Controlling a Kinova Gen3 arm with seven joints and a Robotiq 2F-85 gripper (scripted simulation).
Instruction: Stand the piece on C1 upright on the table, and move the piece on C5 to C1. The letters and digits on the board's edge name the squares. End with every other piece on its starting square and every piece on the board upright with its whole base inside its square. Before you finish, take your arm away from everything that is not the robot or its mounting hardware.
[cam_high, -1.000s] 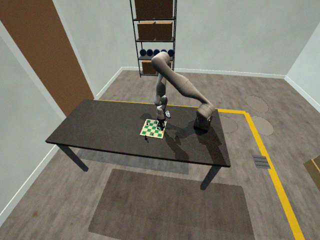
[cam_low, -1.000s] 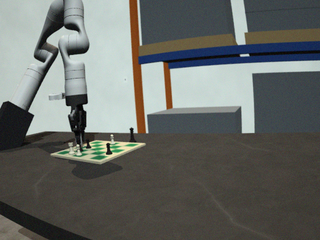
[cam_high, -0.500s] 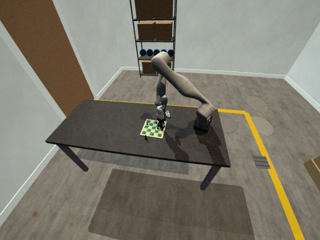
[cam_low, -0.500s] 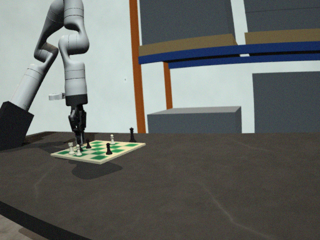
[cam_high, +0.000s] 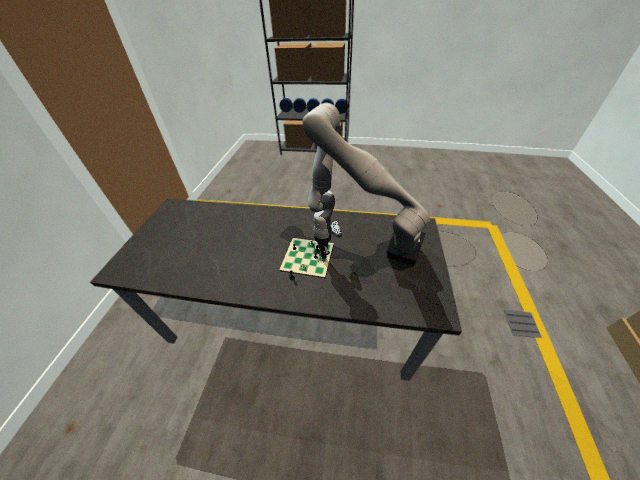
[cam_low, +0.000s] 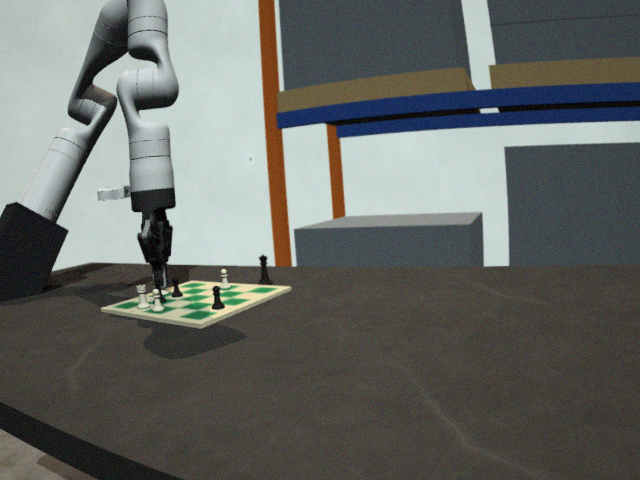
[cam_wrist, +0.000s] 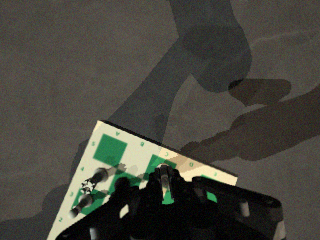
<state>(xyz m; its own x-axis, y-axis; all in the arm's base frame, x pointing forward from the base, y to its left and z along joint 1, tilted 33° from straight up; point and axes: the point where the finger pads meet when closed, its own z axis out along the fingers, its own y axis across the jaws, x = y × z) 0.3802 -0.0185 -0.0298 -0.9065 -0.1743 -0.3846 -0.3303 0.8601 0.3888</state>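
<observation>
Right now my hand is 1 cm above the white bishop. The rest, counted from my hand: green-and-cream chessboard 8 cm ahead, 2 cm to the right, 4 cm below; white rook 3 cm ahead, 9 cm to the right, 2 cm below; tall black piece 14 cm ahead, 11 cm to the left, 1 cm below.
</observation>
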